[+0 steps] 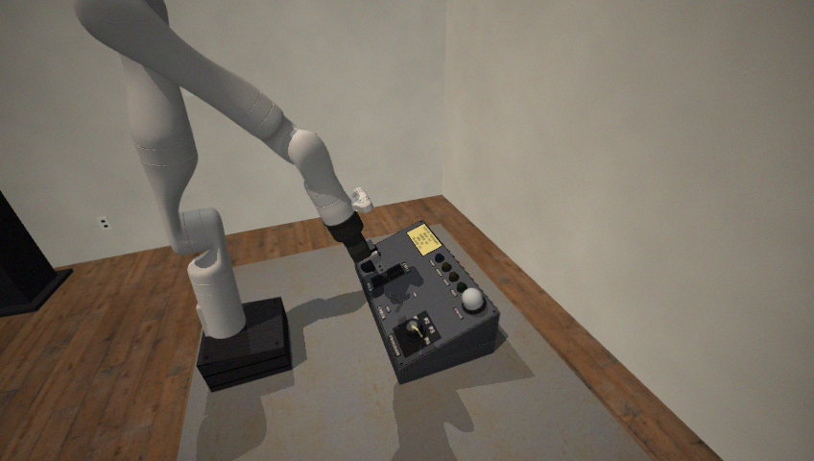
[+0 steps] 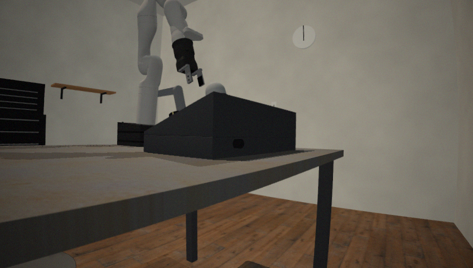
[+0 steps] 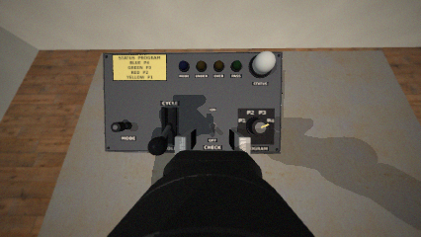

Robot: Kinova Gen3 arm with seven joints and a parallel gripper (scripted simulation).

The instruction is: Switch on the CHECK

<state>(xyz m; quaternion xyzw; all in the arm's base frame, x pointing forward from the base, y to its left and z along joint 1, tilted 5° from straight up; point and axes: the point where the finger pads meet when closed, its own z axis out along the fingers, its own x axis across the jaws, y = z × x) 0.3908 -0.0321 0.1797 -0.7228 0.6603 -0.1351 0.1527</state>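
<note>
The check toggle is 5 cm ahead of my hand and 15 cm below it. The rest, counted from my hand: program dial 7 cm ahead, 13 cm to the right, 14 cm below; then dark console 8 cm ahead, 6 cm to the left, 16 cm below; then black-knobbed cycle lever 1 cm ahead, 12 cm to the left, 13 cm below.
</note>
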